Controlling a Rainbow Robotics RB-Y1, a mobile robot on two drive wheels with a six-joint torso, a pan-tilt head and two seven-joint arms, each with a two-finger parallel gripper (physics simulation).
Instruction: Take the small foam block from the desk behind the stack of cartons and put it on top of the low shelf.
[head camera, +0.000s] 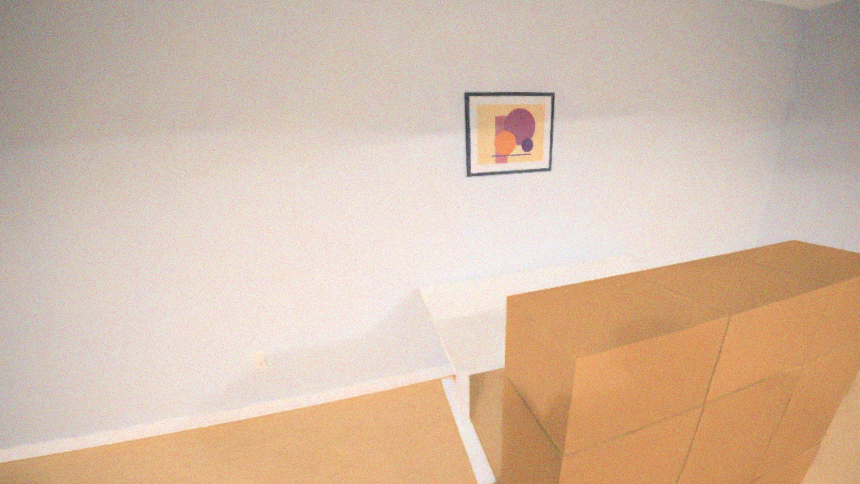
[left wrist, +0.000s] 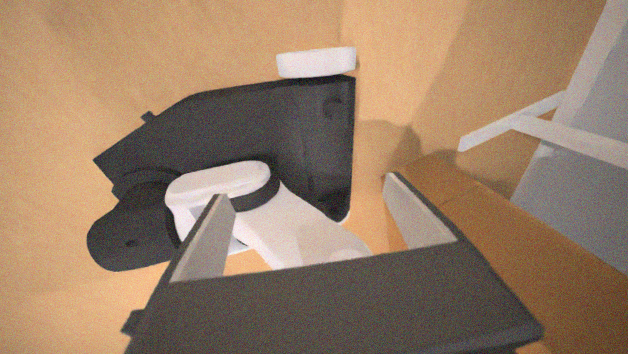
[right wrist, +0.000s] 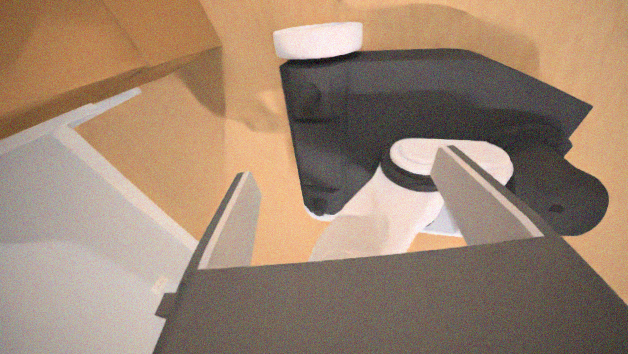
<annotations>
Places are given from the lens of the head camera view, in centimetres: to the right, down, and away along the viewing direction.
stack of brown cartons (head camera: 737, 361): 82, 32, 72
white desk (head camera: 469, 316): 19, 36, 140
The marked spots on the stack of brown cartons and the white desk are 93 cm apart.
</annotations>
